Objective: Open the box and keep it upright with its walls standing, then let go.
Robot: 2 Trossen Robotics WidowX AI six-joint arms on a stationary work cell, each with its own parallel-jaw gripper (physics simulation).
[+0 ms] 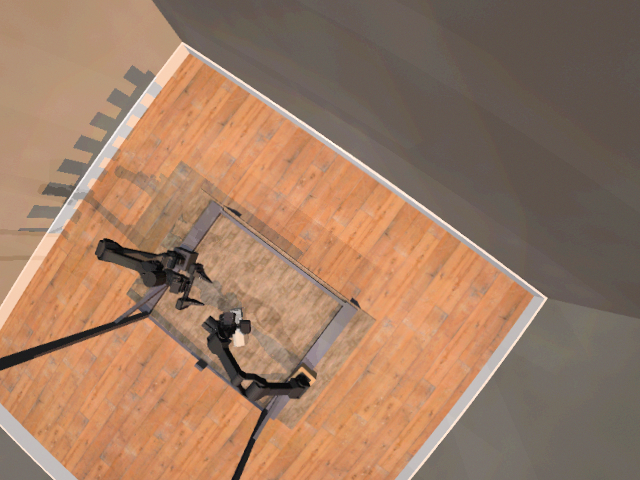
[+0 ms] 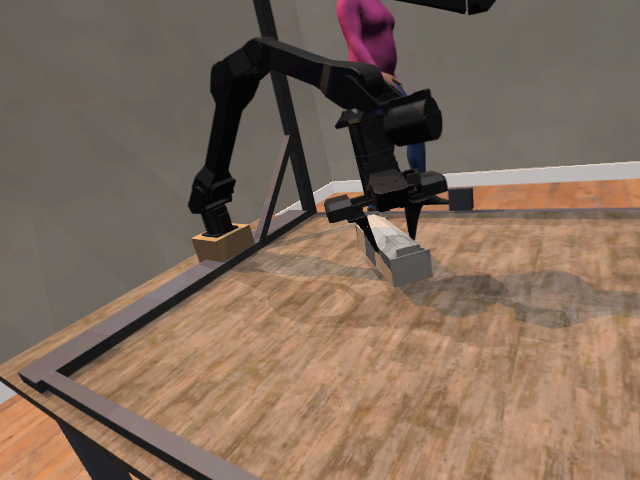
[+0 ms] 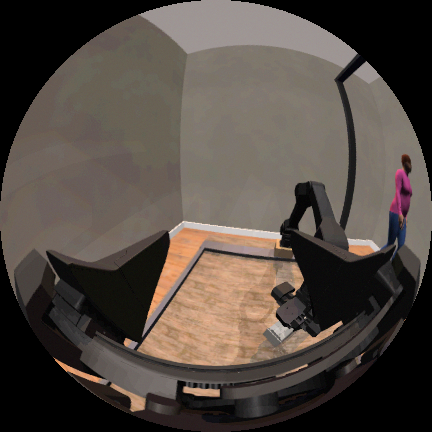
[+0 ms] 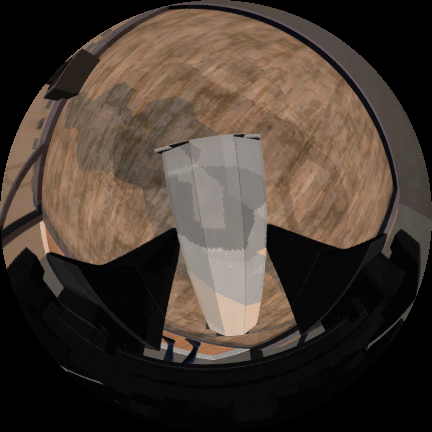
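Where they show: left gripper, fingertip midpoint: (image 1: 208,294) (image 3: 232,236); right gripper, fingertip midpoint: (image 1: 237,321) (image 2: 394,246) (image 4: 222,232); left arm's base, origin of the base link: (image 1: 179,259); right arm's base, origin of the base link: (image 1: 302,380) (image 2: 220,231) (image 3: 284,243).
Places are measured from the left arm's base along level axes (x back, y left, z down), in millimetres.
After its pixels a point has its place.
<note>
The box (image 2: 400,254) {y -134, x -392, z 3 mm} (image 4: 219,209) {y -171, x -399, z -6 mm} (image 3: 278,333) {y -147, x -377, z -5 mm} (image 1: 239,337) {y -257, x -455, z -5 mm} is long, light grey and closed, with a seam along its top. My right gripper (image 2: 391,239) {y -190, x -408, z 14 mm} (image 4: 222,232) {y -190, x -408, z 14 mm} (image 1: 231,326) {y -190, x -408, z 14 mm} (image 3: 287,323) {y -190, x -408, z 14 mm} is shut on its long sides from above. It holds the box tilted, a little above the wooden table top (image 2: 318,357) {y 7, x -496, z 79 mm} (image 1: 280,286) {y 49, x -549, z 79 mm}. My left gripper (image 1: 203,290) {y 1, x -351, z -316 mm} (image 3: 232,236) {y 1, x -351, z -316 mm} is open and empty. It hovers near the table's left edge, well apart from the box.
A dark metal frame (image 2: 290,119) {y -610, x -700, z -194 mm} borders the table. The right arm stands on a wooden base block (image 2: 223,245) {y -293, x -800, z 24 mm} (image 1: 308,373) {y -301, x -851, z 10 mm} at a table corner. A person in a pink top (image 2: 368,33) (image 3: 400,193) stands beyond the table.
</note>
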